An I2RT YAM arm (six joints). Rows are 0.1 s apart.
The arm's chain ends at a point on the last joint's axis. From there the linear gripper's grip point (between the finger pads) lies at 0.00 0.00 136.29 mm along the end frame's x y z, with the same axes.
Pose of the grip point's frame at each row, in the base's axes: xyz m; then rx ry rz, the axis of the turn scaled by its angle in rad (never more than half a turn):
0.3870 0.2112 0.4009 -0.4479 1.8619 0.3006
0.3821 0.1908 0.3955 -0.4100 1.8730 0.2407
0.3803 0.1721 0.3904 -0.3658 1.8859 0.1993
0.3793 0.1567 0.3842 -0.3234 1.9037 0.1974
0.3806 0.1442 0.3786 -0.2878 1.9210 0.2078
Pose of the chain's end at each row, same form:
0.2715 0.1542 0.4454 -0.4479 1.8619 0.3006
0.2634 0.1415 0.4409 -0.4100 1.8730 0.2407
0.2594 0.1294 0.4365 -0.3658 1.8859 0.1993
0.2578 0.1170 0.4316 -0.3234 1.9037 0.1974
0.2592 0.1060 0.4274 -0.2878 1.9210 0.2078

